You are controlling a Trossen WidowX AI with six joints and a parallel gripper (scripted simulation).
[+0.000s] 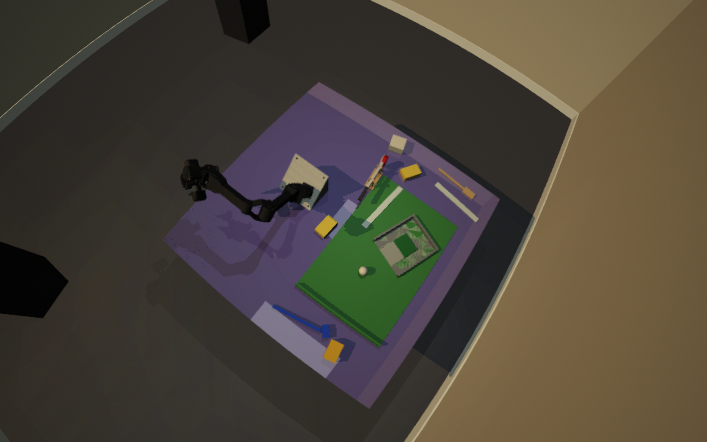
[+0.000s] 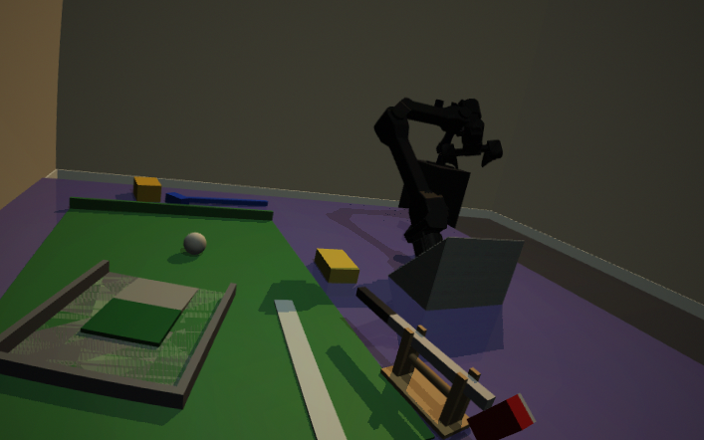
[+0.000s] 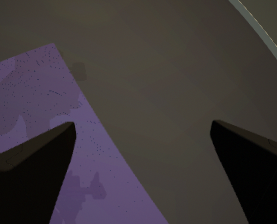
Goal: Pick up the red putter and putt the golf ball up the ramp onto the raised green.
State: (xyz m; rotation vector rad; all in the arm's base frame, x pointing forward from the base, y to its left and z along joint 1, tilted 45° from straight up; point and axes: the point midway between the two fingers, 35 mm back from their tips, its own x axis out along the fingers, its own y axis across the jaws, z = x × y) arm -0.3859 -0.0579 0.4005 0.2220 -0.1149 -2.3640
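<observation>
Now: gripper tip 67 cm short of the red putter, 58 cm to the right of it and 17 cm above it. Also, from my gripper tip: wooden stand 68 cm ahead, 60 cm to the left, 20 cm below; then white golf ball 87 cm ahead, 21 cm below, 14 cm to the left; then blue putter 75 cm ahead, 22 cm below, 20 cm to the right.
</observation>
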